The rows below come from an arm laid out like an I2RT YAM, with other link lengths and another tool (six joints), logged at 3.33 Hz.
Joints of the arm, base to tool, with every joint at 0 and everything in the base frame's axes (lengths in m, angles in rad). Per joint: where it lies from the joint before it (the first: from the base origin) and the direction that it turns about. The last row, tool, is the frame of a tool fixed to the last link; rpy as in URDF.
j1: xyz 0 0 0.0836 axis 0 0 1
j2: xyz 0.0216 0.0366 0.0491 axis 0 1 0
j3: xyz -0.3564 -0.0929 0 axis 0 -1 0
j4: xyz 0.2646 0.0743 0.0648 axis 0 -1 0
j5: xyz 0.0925 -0.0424 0.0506 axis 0 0 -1
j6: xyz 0.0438 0 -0.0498 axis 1 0 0
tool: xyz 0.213 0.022 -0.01 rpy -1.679 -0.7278 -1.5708
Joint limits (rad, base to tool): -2.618..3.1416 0..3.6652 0..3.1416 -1.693..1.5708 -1.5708..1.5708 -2.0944..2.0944
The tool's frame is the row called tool.
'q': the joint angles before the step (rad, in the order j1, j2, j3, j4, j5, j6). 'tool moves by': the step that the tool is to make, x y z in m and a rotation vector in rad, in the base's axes. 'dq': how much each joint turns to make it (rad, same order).
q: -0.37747, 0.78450, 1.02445, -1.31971, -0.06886, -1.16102
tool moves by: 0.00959, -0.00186, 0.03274, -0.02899, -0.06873, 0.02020
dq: -0.00001, -0.00230, 0.09041, -0.01947, -0.00877, -0.01832
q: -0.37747, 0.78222, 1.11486, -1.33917, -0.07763, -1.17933
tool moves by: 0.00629, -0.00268, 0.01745, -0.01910, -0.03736, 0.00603
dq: 0.00000, 0.00306, 0.04540, -0.00113, -0.00001, -0.00725
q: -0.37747, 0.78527, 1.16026, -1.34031, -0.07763, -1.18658
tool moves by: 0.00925, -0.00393, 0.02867, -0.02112, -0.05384, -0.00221
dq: 0.00005, 0.01450, 0.07973, -0.00725, 0.00117, 0.00195
